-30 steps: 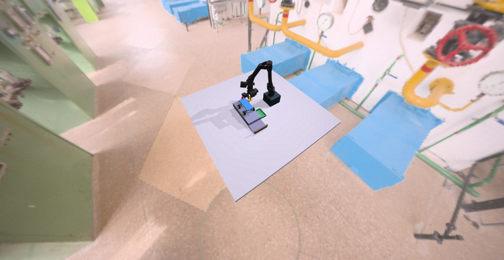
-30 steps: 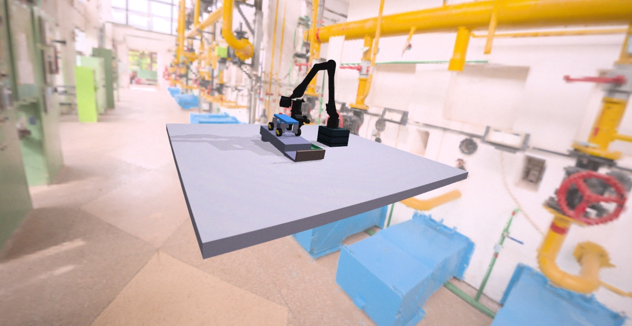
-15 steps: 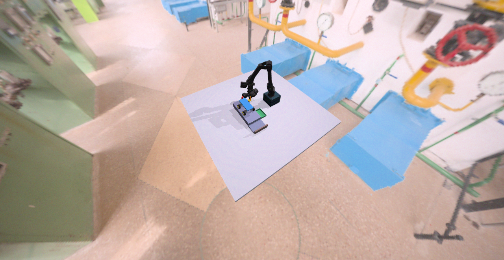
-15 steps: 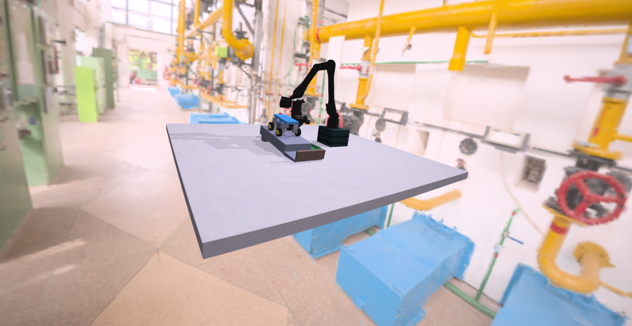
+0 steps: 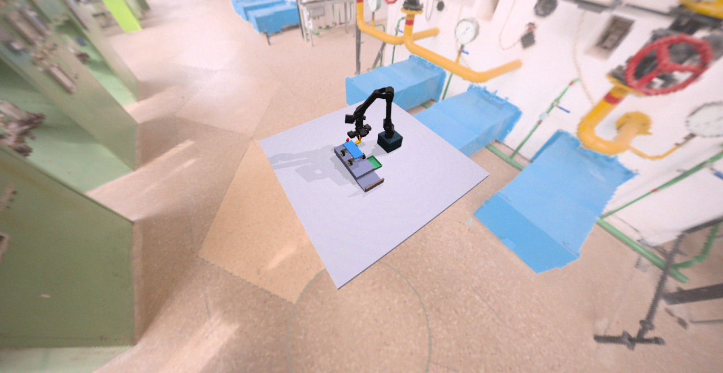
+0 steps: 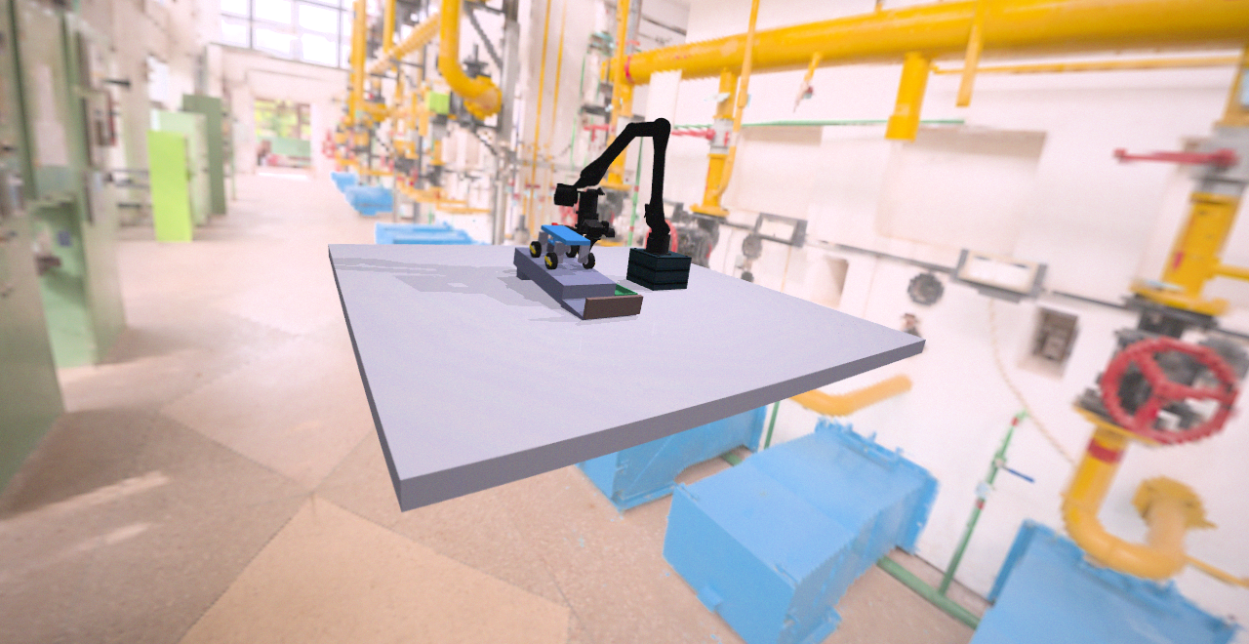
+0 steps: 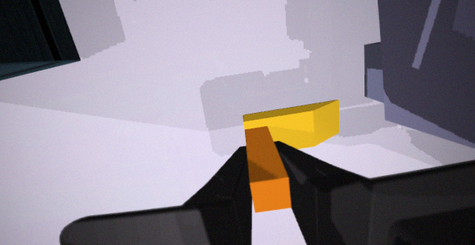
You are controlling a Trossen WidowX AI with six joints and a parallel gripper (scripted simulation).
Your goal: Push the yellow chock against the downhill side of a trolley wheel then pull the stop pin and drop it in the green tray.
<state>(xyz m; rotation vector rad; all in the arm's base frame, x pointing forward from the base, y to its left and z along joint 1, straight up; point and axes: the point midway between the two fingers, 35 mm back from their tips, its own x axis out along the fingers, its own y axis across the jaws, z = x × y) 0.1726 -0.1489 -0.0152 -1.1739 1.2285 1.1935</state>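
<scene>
Now: gripper tip 140 mm short of the red-headed stop pin, 80 mm below it and 40 mm to the right of it. From my gripper tip the other things lie so: grey ramp 160 mm ahead, 150 mm to the left, 10 mm below; then blue-decked trolley 160 mm ahead, 140 mm to the left, 60 mm above; then yellow chock 20 mm ahead, 10 mm below.
</scene>
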